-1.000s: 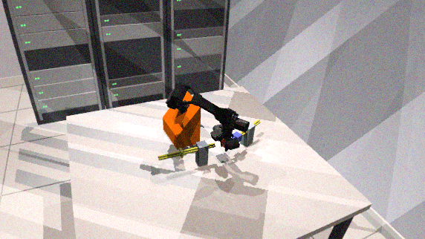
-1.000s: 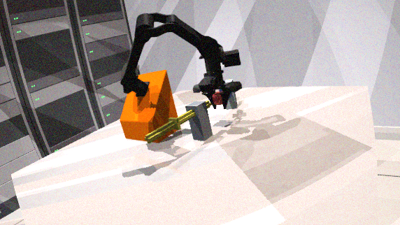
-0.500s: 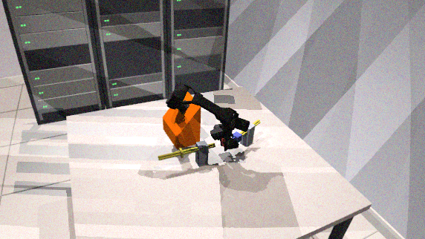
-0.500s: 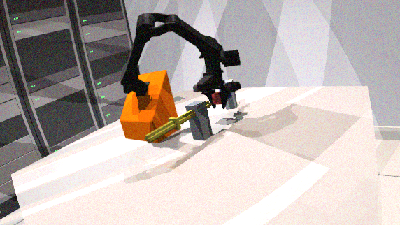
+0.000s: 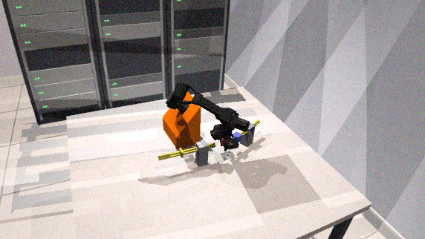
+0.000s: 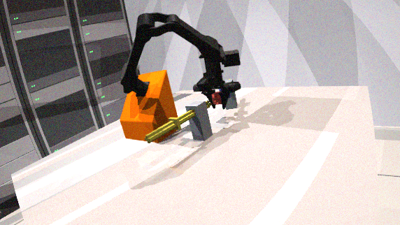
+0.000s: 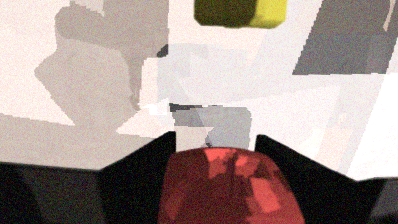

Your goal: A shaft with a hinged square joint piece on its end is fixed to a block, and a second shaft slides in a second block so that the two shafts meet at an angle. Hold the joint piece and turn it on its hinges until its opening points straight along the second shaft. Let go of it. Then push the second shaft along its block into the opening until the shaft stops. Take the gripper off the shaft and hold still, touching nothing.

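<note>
Right now the red joint piece is 40 mm above my gripper tip and 20 mm to the left of it.
</note>
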